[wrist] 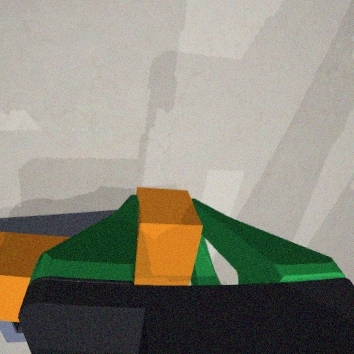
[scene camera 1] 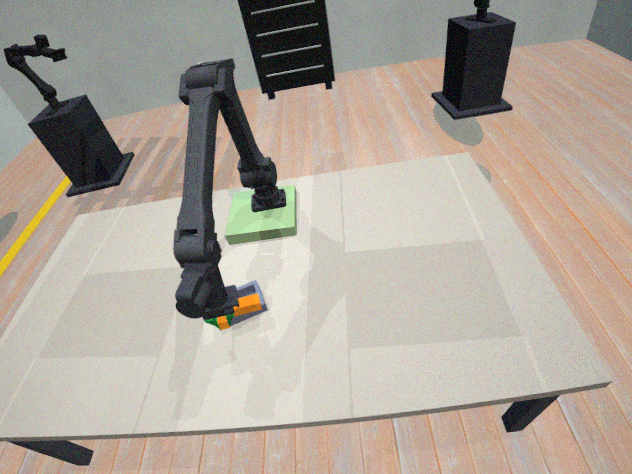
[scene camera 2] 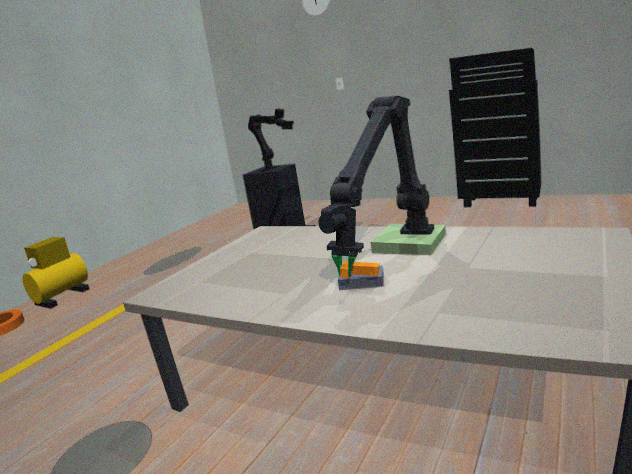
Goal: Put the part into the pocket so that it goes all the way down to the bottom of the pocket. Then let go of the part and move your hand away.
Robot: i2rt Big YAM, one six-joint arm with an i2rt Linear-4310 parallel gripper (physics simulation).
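Frame: origin at the arm's base, x right, y ahead, z up, level; metres.
Seen in the pictures: gripper, fingertip midpoint: (wrist: 161, 208) (scene camera 1: 224, 325) (scene camera 2: 344, 276); arm's base, origin of the base link: (scene camera 1: 269, 201) (scene camera 2: 417, 230).
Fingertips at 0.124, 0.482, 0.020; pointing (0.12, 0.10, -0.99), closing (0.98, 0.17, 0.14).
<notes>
Offsets run from my fingertips to a thing's top centre, as dx, dy, dz. Level surfaces: height alone.
The orange part @(-0.040, -0.028, +0.028) (scene camera 1: 248, 304) (scene camera 2: 365, 268) (wrist: 167, 250) is a long block with a narrower end. The gripper (scene camera 1: 222, 322) (scene camera 2: 345, 274) (wrist: 166, 206) has green fingers and is shut on that narrower end. The blue-grey block with the pocket @(-0.019, -0.087, -0.025) (scene camera 1: 263, 303) (scene camera 2: 361, 282) (wrist: 55, 222) lies on the table under the part. The part's long body runs along the block and shows above its rim. In scene camera 1 a strip of the dark pocket shows behind the part. The part hides the rest of the pocket, and whether its underside is inside cannot be told.
The arm stands on a green base slab (scene camera 1: 245, 227) (scene camera 2: 400, 247) behind the block, on the pale table @(dz -0.061) (scene camera 1: 433, 295) (scene camera 2: 510, 290). A black drawer cabinet (scene camera 1: 293, 40) (scene camera 2: 495, 127) and a dark pedestal with another arm (scene camera 1: 76, 140) (scene camera 2: 273, 196) stand beyond the table.
</notes>
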